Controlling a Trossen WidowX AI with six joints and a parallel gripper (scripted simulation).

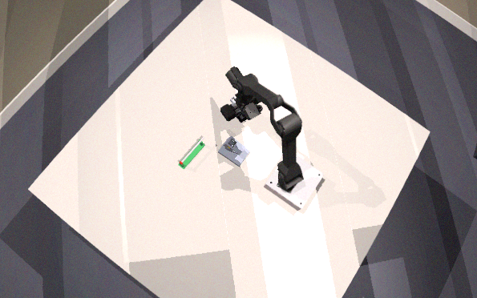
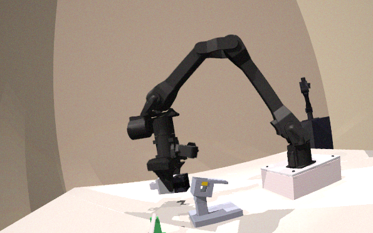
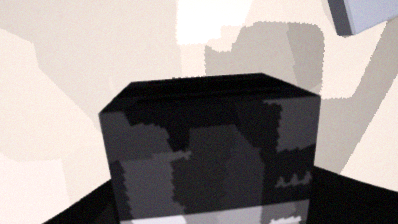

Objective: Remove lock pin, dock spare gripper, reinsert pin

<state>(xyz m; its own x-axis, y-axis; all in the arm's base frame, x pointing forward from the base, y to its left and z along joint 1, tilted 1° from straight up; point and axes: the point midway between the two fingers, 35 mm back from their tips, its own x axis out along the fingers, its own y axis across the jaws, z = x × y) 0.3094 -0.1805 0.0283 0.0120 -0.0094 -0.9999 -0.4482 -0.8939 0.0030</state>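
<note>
Right now my gripper tip is 160 mm to the right of the grey mount and 50 mm past it. Also, from my gripper tip: green stand: 260 mm to the left, 90 mm ahead, 30 mm below; then spare gripper: 20 mm above, 10 mm to the right, 10 mm ahead.
</note>
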